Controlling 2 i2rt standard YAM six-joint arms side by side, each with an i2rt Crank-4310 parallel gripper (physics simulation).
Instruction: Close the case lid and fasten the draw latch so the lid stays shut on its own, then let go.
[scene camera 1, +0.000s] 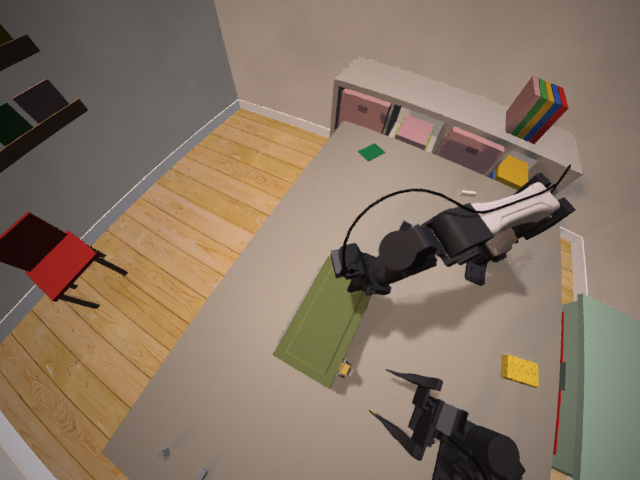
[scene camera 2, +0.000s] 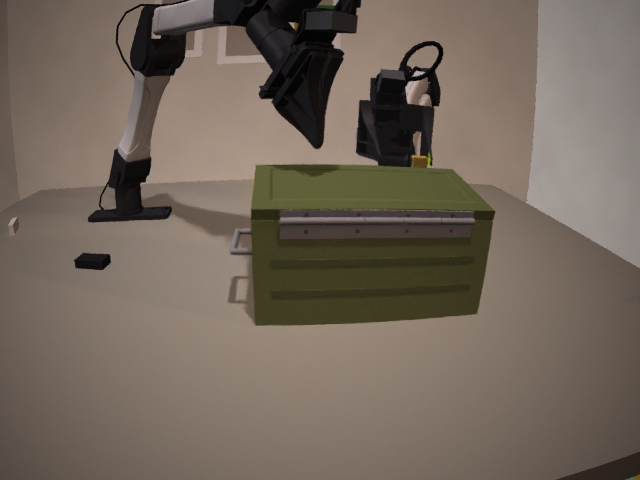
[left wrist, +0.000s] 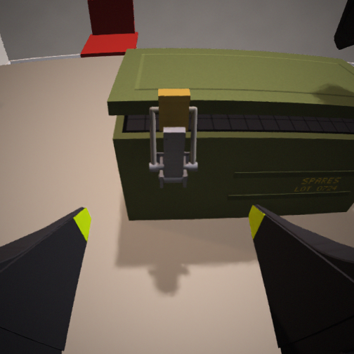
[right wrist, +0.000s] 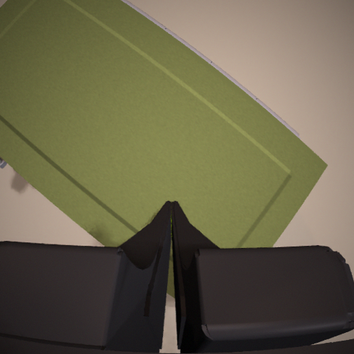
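Pixels of known places: left gripper, between the fingertips: (scene camera 1: 378, 389) (scene camera 2: 406, 160); right gripper, between the fingertips: (scene camera 1: 348, 291) (scene camera 2: 319, 146); left arm's base, origin of its link: (scene camera 1: 449, 459); right arm's base, origin of its link: (scene camera 1: 476, 258) (scene camera 2: 129, 216).
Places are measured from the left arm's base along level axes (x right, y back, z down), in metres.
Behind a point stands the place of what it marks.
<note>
The green case lid (scene camera 1: 325, 330) @[x 0.166, y -0.433, z -0.151 m] (scene camera 2: 361, 186) @[x 0.217, y -0.447, z -0.149 m] (left wrist: 240, 75) (right wrist: 150, 125) lies nearly level over the case body (scene camera 2: 361, 276) @[x 0.229, y -0.508, z -0.061 m] (left wrist: 215, 160). A dark gap shows between them at the front in the left wrist view. The orange catch (scene camera 1: 344, 368) @[x 0.107, y -0.366, z -0.174 m] (left wrist: 174, 106) is on the lid's front; below it the grey latch lever (left wrist: 174, 152) points up, with the wire bail (left wrist: 153, 135) upright around the catch. Whether the bail is hooked is unclear. My left gripper (scene camera 1: 378, 391) @[x 0.095, y -0.280, z -0.156 m] (left wrist: 169, 210) is open in front of the latch, apart from it. My right gripper (scene camera 2: 317, 144) @[x 0.263, y -0.418, z -0.193 m] (right wrist: 171, 205) is shut and empty, just above the lid.
A grey side handle (scene camera 2: 236, 241) @[x 0.365, y -0.436, z -0.081 m] sticks out from the case. A yellow sponge (scene camera 1: 519, 370) @[x 0.284, y 0.148, z -0.028 m], a green square (scene camera 1: 371, 151) @[x 0.968, y -0.530, z -0.002 m], a small white piece (scene camera 1: 468, 192) @[x 0.904, y -0.083, z -0.023 m] and a black block (scene camera 2: 92, 260) @[x 0.614, y -0.313, z -0.014 m] lie on the table. Two small grey pieces (scene camera 1: 163, 453) @[x -0.265, y -0.677, z -0.025 m] (scene camera 1: 203, 472) @[x -0.258, y -0.568, z -0.013 m] lie at the lower left.
</note>
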